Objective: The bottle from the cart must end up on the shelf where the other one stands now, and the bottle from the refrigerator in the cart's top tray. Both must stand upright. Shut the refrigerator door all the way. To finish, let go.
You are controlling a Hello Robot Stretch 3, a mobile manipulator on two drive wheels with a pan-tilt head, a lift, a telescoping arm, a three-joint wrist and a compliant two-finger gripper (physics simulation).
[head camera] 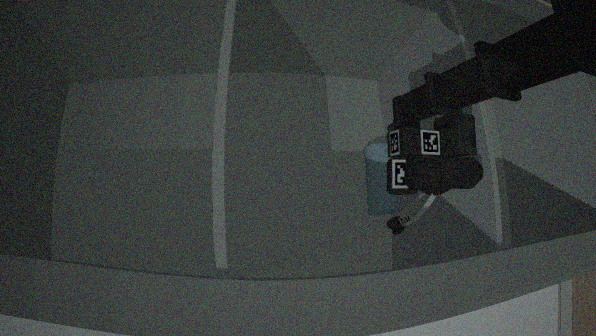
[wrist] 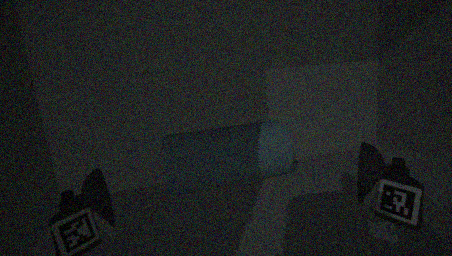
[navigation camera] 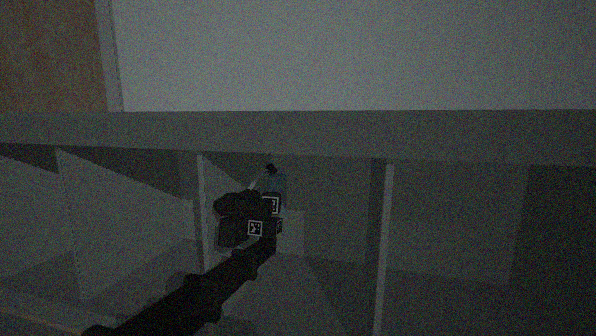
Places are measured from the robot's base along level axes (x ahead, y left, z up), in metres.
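Where they show: gripper, fingertip midpoint: (wrist: 232, 176).
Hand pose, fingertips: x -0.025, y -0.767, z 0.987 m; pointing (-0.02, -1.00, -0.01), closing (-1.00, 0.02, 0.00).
Each offset is from my fingertips to the centre of the thing. "spot": to the spot under its first point.
A blue bottle @(dx +0.003, dy -0.117, dz -0.020 m) (head camera: 377, 187) (navigation camera: 280, 182) (wrist: 215, 155) with a lighter end is inside a grey compartment. Its long side runs up and down in the navigation view and across the wrist view. Which of the two bottles it is, I cannot tell. My gripper (head camera: 400, 199) (navigation camera: 272, 186) (wrist: 232, 176) is open, its fingers wide apart, one near each end of the bottle in the wrist view. The wrist hides part of the bottle and one finger in the head view. The cart, the refrigerator door and a second bottle cannot be made out.
Thin upright dividers, one @(spot: dx -0.017, dy +0.267, dz +0.322 m) (head camera: 220, 150) (navigation camera: 384, 240) away from the gripper and one (head camera: 492, 190) (navigation camera: 201, 200) close beside it, flank the bottle. A long grey band @(spot: dx +0.141, dy +0.321, dz +0.287 m) (head camera: 260, 300) (navigation camera: 350, 132) edges the compartments, with a pale panel (navigation camera: 350, 55) and a brown panel (navigation camera: 50, 55) beyond.
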